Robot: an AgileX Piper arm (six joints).
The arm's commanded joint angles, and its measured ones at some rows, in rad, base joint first. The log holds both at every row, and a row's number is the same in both.
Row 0, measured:
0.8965 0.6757 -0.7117 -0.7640 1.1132 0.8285
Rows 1 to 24, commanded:
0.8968 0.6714 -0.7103 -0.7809 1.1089 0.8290
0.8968 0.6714 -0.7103 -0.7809 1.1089 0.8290
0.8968 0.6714 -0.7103 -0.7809 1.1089 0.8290
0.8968 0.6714 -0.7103 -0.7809 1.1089 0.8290
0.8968 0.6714 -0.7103 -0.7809 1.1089 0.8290
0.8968 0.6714 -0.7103 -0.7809 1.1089 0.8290
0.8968 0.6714 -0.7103 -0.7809 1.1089 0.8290
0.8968 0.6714 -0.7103 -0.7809 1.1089 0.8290
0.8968 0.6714 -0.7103 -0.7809 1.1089 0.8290
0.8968 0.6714 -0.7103 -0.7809 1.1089 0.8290
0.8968 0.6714 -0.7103 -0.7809 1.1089 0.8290
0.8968 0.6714 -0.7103 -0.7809 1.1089 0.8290
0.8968 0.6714 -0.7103 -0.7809 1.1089 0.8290
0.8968 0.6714 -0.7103 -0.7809 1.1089 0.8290
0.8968 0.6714 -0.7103 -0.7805 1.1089 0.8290
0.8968 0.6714 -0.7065 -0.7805 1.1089 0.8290
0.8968 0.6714 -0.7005 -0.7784 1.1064 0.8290
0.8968 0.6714 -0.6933 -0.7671 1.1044 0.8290
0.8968 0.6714 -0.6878 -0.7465 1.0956 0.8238
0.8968 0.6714 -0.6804 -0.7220 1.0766 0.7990
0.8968 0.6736 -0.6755 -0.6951 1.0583 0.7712
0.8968 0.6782 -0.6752 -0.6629 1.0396 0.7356
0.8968 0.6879 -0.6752 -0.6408 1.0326 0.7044
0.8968 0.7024 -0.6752 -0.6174 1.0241 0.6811
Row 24, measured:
0.8965 0.6757 -0.6821 -0.7007 1.0728 0.7782
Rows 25 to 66, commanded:
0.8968 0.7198 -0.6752 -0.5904 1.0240 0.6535
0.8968 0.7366 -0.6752 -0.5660 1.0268 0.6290
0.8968 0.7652 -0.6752 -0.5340 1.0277 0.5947
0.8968 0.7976 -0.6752 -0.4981 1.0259 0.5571
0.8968 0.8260 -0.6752 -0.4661 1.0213 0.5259
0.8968 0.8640 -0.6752 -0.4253 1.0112 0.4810
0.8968 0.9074 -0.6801 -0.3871 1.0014 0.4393
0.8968 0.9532 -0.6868 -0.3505 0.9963 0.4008
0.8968 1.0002 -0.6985 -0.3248 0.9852 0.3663
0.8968 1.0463 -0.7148 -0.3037 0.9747 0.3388
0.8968 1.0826 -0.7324 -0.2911 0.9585 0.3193
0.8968 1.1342 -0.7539 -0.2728 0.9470 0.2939
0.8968 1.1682 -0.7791 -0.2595 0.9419 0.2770
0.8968 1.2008 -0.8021 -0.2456 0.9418 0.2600
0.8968 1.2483 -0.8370 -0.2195 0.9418 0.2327
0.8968 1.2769 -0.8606 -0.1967 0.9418 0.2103
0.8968 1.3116 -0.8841 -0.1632 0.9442 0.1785
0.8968 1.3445 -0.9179 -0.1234 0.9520 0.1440
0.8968 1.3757 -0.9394 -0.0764 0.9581 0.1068
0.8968 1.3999 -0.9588 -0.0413 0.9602 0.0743
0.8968 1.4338 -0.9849 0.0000 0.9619 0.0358
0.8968 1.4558 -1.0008 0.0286 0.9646 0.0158
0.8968 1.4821 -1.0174 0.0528 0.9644 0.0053
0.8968 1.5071 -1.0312 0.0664 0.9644 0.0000
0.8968 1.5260 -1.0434 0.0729 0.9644 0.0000
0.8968 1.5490 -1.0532 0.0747 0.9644 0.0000
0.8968 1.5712 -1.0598 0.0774 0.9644 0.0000
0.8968 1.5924 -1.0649 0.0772 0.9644 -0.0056
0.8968 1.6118 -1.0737 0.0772 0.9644 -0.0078
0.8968 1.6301 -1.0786 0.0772 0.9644 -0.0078
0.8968 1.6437 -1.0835 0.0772 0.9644 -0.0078
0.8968 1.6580 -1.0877 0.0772 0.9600 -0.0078
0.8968 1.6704 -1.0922 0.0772 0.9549 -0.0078
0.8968 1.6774 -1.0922 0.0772 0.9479 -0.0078
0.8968 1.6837 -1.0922 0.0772 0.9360 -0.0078
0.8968 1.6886 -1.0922 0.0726 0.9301 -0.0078
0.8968 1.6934 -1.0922 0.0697 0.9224 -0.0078
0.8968 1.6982 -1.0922 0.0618 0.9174 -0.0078
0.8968 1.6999 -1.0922 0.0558 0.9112 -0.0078
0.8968 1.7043 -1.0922 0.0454 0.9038 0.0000
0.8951 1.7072 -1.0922 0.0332 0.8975 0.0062
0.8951 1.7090 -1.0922 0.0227 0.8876 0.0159
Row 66, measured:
0.8965 1.6997 -1.0843 0.0651 0.9208 0.0000
